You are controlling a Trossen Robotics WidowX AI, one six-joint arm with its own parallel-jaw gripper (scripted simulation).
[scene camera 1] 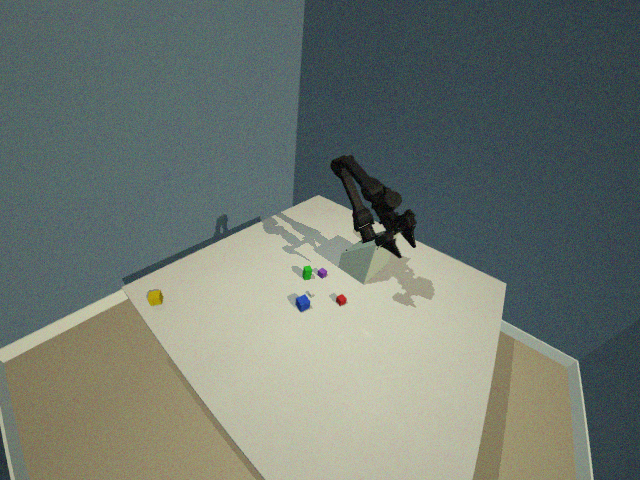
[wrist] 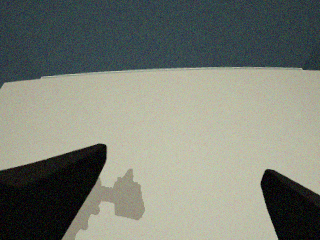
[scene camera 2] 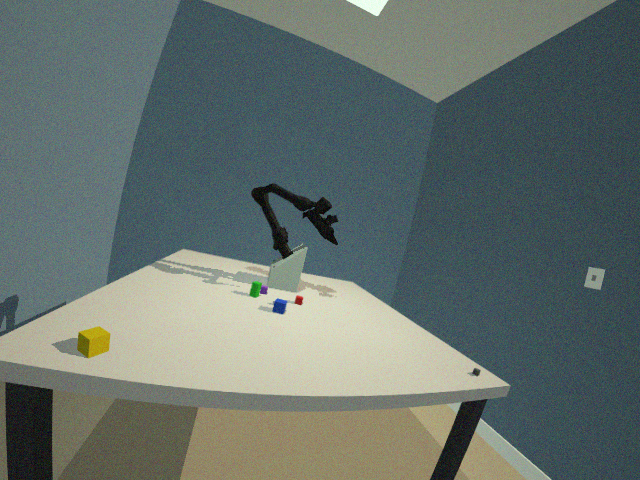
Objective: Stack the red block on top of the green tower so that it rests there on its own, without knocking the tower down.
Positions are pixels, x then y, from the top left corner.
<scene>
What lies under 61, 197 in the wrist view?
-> My gripper.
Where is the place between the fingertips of my gripper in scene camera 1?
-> At 408, 252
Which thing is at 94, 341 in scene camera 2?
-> A yellow block.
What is my gripper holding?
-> Nothing.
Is my gripper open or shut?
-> Open.
</scene>
